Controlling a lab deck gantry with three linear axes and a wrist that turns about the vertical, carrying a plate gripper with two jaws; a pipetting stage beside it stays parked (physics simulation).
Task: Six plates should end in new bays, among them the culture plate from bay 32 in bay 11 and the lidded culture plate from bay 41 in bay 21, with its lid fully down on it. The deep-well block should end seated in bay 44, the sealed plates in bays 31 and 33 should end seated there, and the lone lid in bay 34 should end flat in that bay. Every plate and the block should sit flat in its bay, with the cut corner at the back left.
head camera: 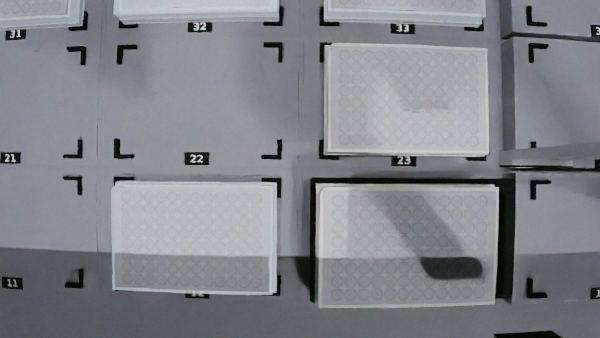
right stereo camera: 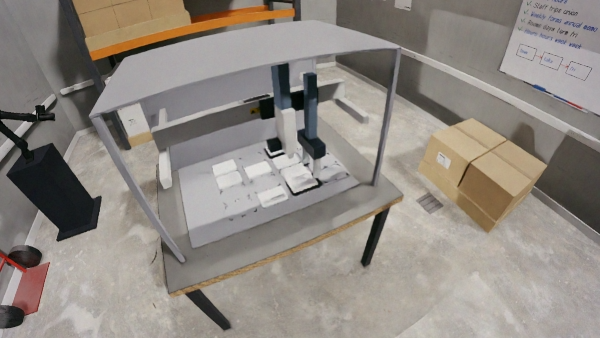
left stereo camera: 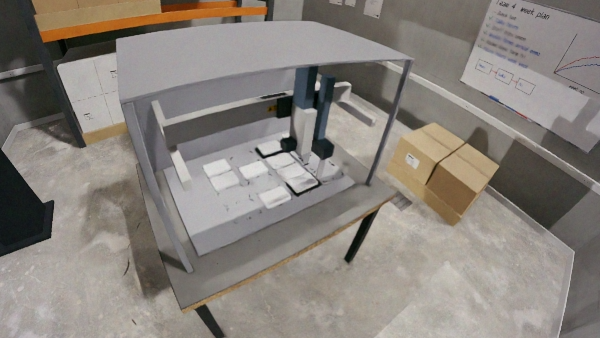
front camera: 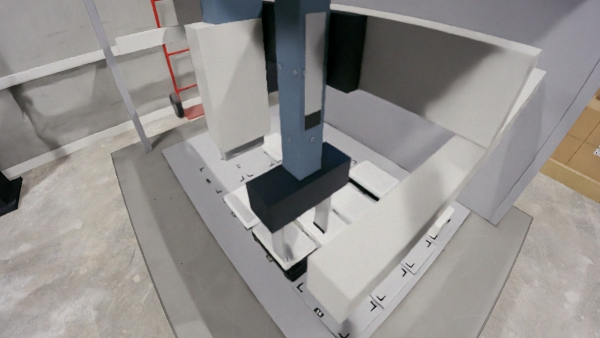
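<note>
My gripper is open and hangs low over the plate in bay 13, with one jaw towards the front and one towards the back. No plate shows held between the jaws. The plate in bay 13 lies on a dark frame, its cut corner at the back left. In the head view, another plate lies in bay 23 and one in bay 12. Parts of plates show in bay 31, bay 32 and bay 33. Bays 11, 21 and 22 hold no plate in their visible parts.
The parked pipetting stage stands beside the gripper's column. A long white gantry arm crosses the front view. A dark-based plate lies at the back. Hood posts stand at the deck's sides.
</note>
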